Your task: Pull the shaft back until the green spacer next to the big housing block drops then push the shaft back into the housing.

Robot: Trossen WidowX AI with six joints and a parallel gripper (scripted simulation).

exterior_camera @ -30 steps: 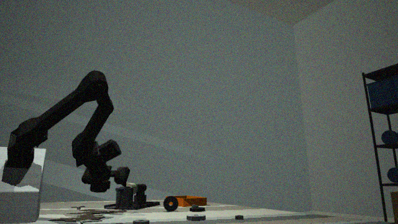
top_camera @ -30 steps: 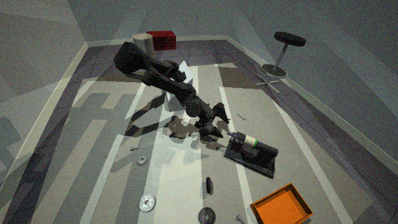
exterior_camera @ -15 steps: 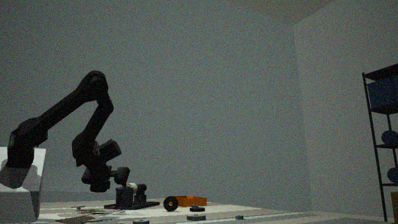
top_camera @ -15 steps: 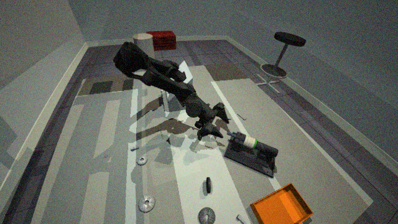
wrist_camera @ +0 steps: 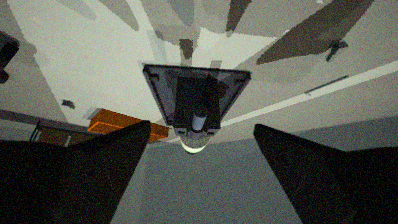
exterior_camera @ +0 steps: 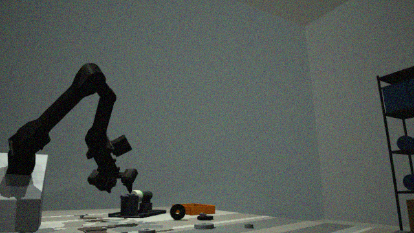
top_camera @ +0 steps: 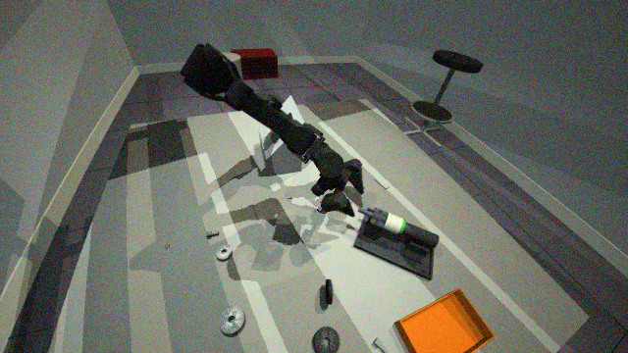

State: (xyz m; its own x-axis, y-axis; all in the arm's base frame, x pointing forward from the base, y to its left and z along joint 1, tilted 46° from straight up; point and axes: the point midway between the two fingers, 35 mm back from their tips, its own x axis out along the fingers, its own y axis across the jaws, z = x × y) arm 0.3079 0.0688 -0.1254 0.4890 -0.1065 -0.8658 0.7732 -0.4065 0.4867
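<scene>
The shaft is 6 cm to the left of my gripper tip, 5 cm ahead of it and 2 cm below it. The rest, counted from my gripper tip: green spacer: 10 cm to the left, 9 cm ahead, 2 cm below; then orange tray: 34 cm ahead, 11 cm to the left, 9 cm below; then white spacer: 8 cm to the left, 7 cm ahead, 2 cm below.
</scene>
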